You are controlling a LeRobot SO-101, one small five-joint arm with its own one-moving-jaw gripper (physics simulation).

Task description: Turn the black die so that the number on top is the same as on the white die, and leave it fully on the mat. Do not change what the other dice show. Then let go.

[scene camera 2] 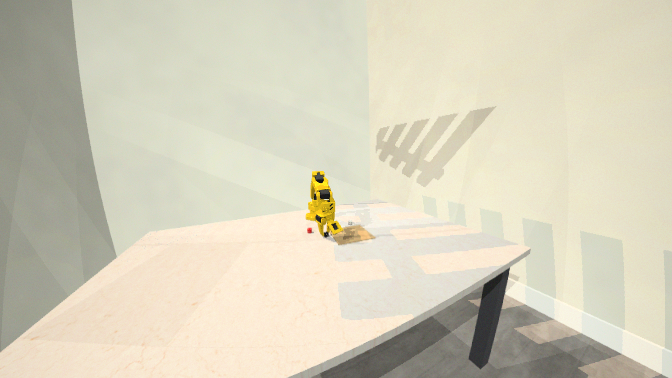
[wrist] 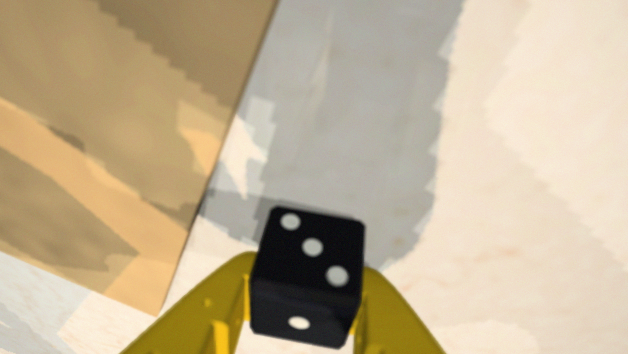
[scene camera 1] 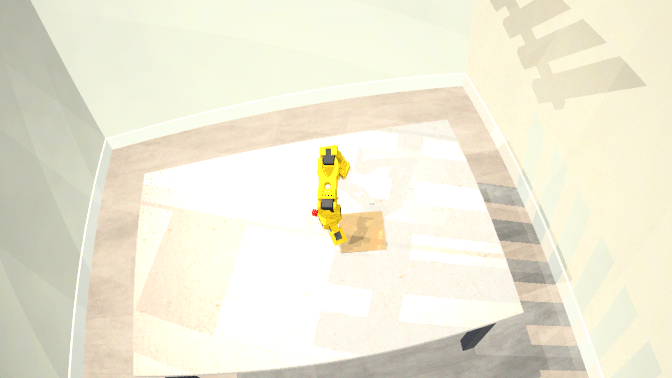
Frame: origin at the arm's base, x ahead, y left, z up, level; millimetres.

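Where they show: hand at its tool point: (scene camera 2: 326, 233) (wrist: 264, 278).
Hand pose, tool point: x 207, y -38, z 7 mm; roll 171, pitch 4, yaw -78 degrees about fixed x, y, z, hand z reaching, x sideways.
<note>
After its pixels a point has its place.
The black die (wrist: 315, 262) @(y -43, x 223, z 11 mm) (scene camera 2: 326, 234) @(y -46, x 223, z 11 mm) is between the two jaws of my gripper (wrist: 307, 285) @(y -38, x 207, z 7 mm) (scene camera 2: 325, 233) @(y -38, x 207, z 7 mm), which press on its two sides. In the wrist view its upper face shows three pips and the face nearer the camera shows one. It is beside the mat (wrist: 125, 125) @(y -10, x 228, z 4 mm) (scene camera 1: 372, 225) @(y 81, x 229, z 4 mm) (scene camera 2: 360, 234) @(y 73, x 271, z 4 mm), off its edge; whether it touches the table is hard to tell. In scene camera 1 the arm hides it. The white die (scene camera 1: 372, 204) @(y 97, x 154, z 8 mm) (scene camera 2: 350, 223) @(y 96, x 151, z 6 mm) lies beyond the mat, toward the arm's base side; its number is too small to read.
A red die (scene camera 1: 314, 212) @(y -90, x 150, z 15 mm) (scene camera 2: 309, 230) @(y -91, x 154, z 11 mm) lies on the table (scene camera 1: 280, 270) @(y -224, x 330, z 0 mm) (scene camera 2: 225, 295) @(y -375, x 420, z 0 mm), on the other side of the arm from the mat, close to the arm in scene camera 1. Patches of shadow cross the mat and the table.
</note>
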